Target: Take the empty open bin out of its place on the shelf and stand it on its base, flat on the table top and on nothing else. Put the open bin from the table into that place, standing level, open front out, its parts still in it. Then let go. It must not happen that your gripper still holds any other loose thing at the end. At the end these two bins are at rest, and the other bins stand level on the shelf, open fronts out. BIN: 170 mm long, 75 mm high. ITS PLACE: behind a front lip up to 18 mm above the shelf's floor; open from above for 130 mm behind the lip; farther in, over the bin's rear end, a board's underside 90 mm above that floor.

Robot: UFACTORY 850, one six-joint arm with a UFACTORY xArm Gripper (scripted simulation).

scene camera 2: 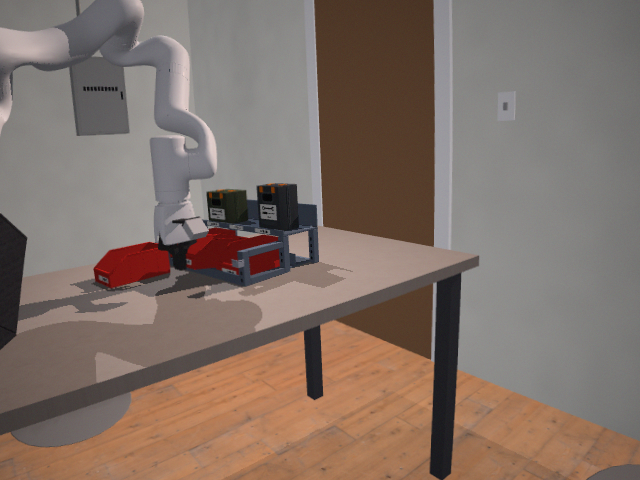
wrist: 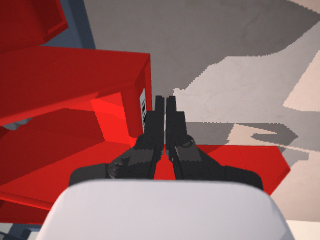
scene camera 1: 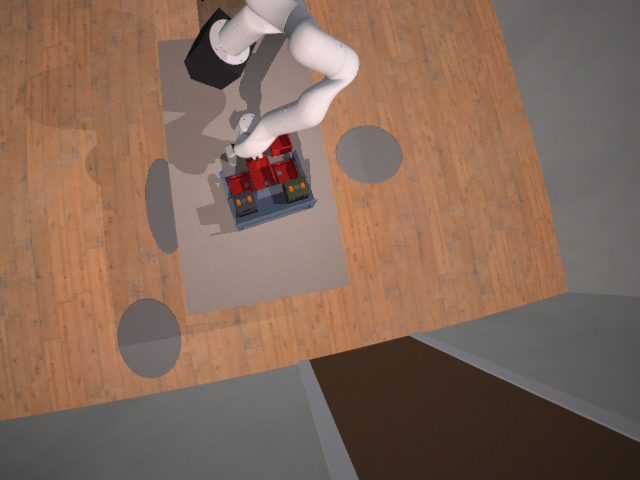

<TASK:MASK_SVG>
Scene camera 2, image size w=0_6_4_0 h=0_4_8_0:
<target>my gripper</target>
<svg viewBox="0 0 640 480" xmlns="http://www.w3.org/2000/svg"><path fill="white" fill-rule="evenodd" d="M159 202L158 205L155 205L154 236L155 242L158 243L158 250L168 251L172 254L175 269L185 270L187 265L186 254L190 245L195 244L197 239L206 237L209 230L200 217L195 217L192 204L188 200L167 204Z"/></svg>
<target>red bin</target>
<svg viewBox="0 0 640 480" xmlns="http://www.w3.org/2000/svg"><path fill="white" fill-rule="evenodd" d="M168 252L158 250L158 244L153 242L109 250L96 265L97 281L107 287L114 288L170 273Z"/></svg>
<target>red bin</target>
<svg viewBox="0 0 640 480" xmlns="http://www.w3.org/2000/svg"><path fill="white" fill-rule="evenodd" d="M247 237L213 234L199 238L188 249L186 267L195 270L216 268L216 260L230 242L247 239Z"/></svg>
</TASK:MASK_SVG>
